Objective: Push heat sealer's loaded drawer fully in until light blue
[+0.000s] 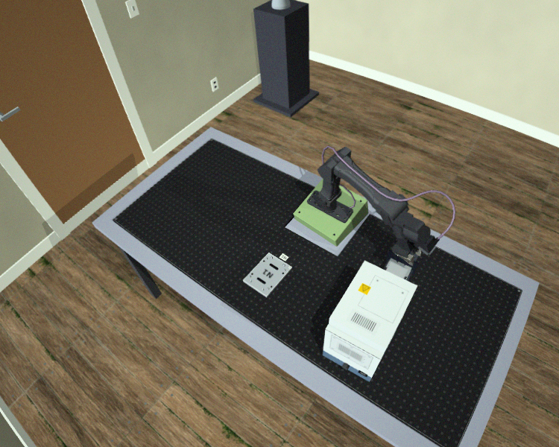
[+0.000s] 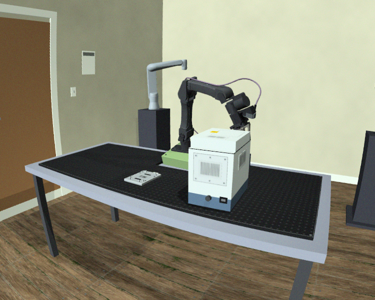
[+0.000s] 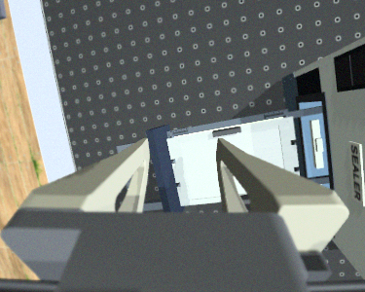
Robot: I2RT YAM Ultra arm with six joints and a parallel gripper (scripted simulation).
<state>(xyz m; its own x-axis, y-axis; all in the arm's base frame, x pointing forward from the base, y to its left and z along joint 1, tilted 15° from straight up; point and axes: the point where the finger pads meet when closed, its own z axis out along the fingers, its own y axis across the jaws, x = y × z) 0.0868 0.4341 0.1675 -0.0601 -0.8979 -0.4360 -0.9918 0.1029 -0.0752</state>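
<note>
The sealer drawer lies 2 cm ahead of my hand, 4 cm to the right of it and 13 cm below it.
</note>
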